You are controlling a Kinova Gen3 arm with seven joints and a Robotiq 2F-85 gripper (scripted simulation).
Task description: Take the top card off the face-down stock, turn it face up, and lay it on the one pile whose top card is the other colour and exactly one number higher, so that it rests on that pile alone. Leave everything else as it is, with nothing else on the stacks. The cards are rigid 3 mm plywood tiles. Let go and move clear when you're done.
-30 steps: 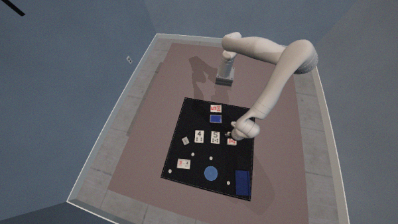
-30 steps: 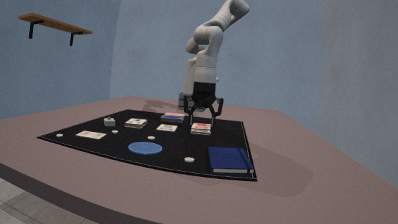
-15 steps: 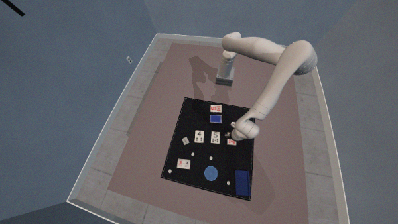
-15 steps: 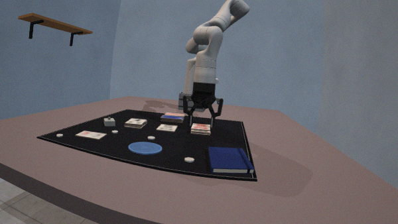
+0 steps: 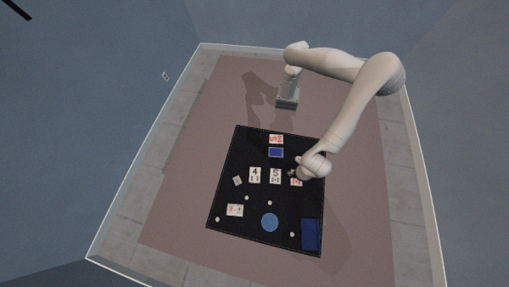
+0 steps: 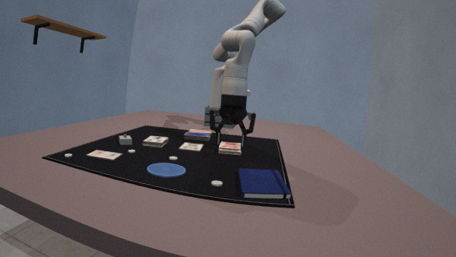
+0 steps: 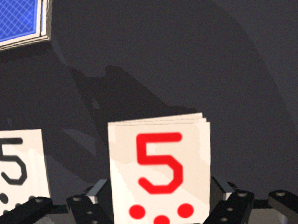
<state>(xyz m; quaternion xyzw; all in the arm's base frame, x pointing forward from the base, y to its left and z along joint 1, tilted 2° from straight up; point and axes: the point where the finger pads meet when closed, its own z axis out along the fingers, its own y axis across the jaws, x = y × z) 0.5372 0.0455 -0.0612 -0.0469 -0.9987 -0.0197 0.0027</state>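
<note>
My gripper is now 20 mm short of the black mat, 140 mm to the left of it and 40 mm above it. The rest, counted from my hand: blue disc (230 mm ahead, 150 mm to the right, 30 mm below); then grey block (30 mm ahead, 340 mm to the right, 10 mm below); then blue book (280 mm ahead, 60 mm to the left, 20 mm below).
</note>
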